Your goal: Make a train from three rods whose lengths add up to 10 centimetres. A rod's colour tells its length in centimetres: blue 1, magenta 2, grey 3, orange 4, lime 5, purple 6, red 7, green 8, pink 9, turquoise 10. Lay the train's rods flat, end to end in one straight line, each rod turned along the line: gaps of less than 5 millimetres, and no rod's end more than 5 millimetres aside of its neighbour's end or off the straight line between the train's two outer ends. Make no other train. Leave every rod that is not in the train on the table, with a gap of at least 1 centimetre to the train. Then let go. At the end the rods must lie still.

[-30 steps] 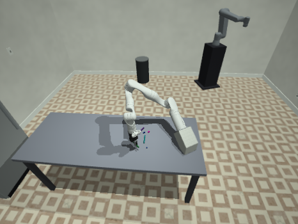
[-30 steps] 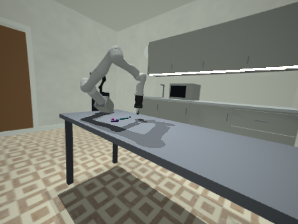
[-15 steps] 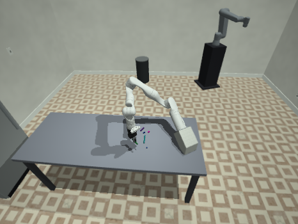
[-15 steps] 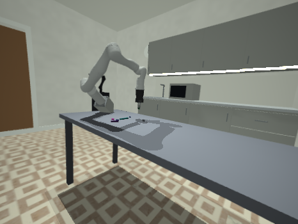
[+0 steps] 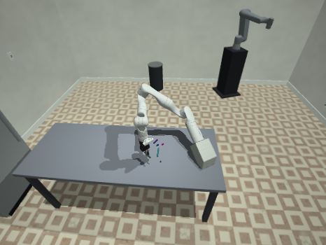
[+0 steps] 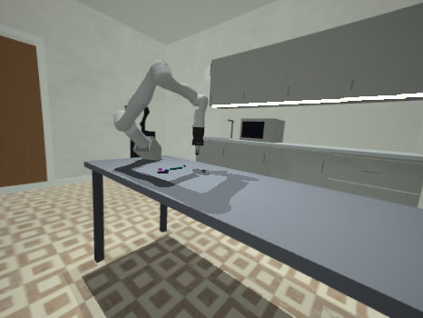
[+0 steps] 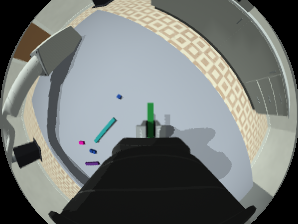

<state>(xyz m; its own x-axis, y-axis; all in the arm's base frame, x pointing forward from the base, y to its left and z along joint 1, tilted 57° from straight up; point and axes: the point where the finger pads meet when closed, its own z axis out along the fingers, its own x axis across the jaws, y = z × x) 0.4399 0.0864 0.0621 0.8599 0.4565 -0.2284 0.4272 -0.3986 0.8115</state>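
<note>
My gripper is now 1 cm above the green rod. Round my hand: magenta rod 17 cm to the right, 17 cm behind, 11 cm below; turquoise rod 11 cm below, 11 cm behind, 9 cm to the right; purple rod 23 cm to the right, 11 cm below, 11 cm behind.
</note>
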